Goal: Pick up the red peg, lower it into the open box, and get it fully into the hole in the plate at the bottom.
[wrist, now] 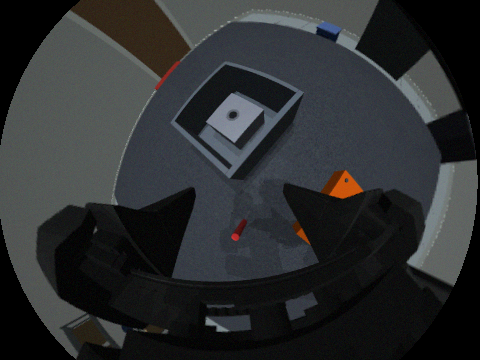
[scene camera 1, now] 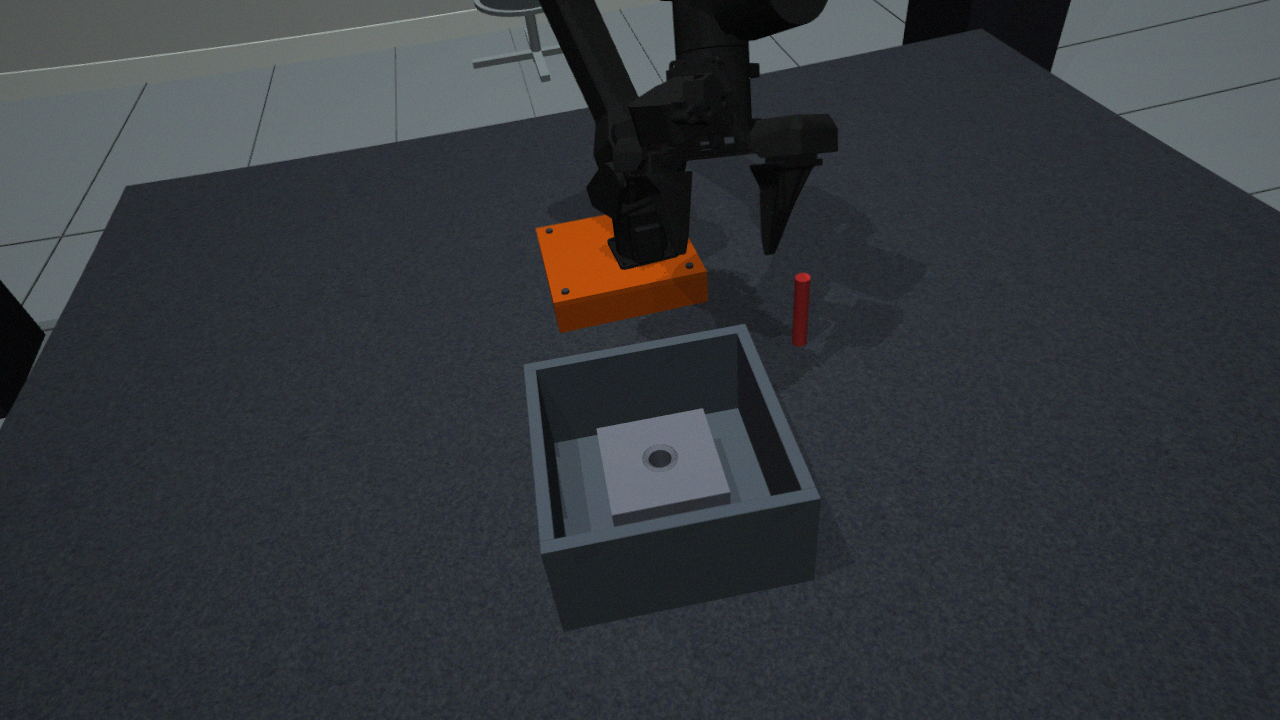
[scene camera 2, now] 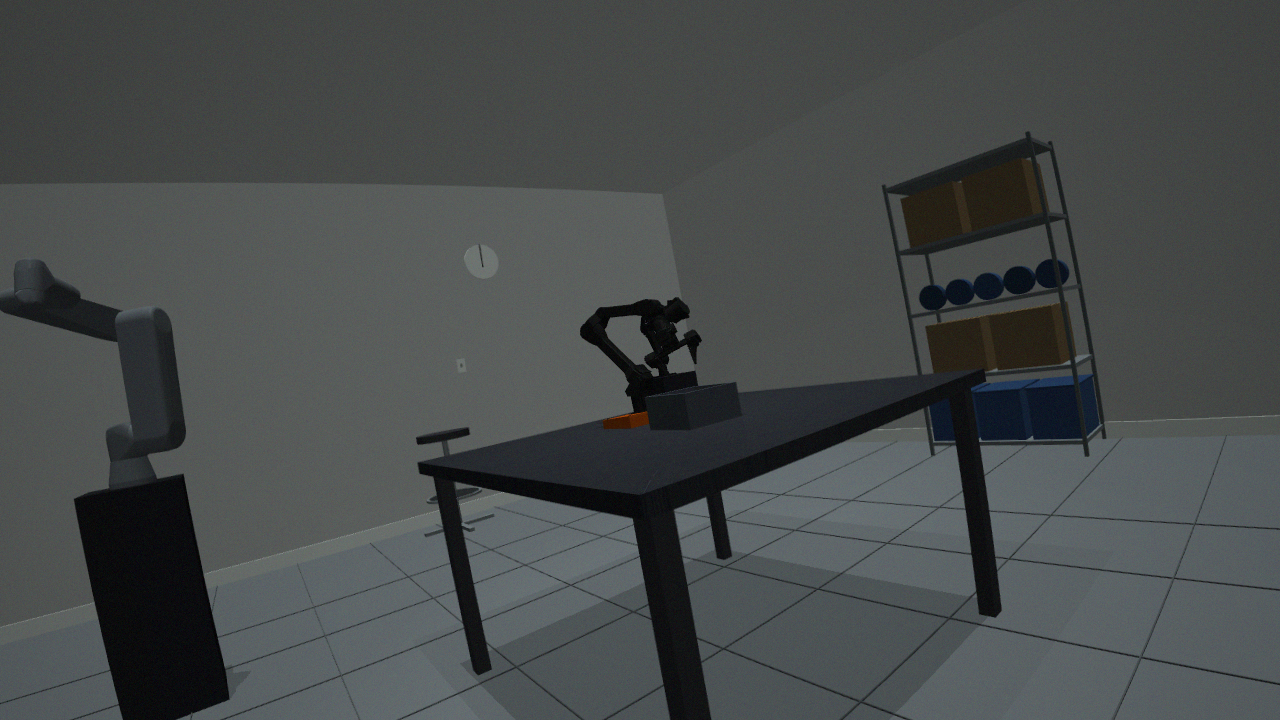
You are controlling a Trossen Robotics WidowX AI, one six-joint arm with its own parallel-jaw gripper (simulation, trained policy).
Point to a light grey plate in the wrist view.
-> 236, 119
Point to a light grey plate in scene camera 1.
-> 655, 467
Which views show the grey box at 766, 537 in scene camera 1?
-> The wrist view, scene camera 1 and scene camera 2: all of them.
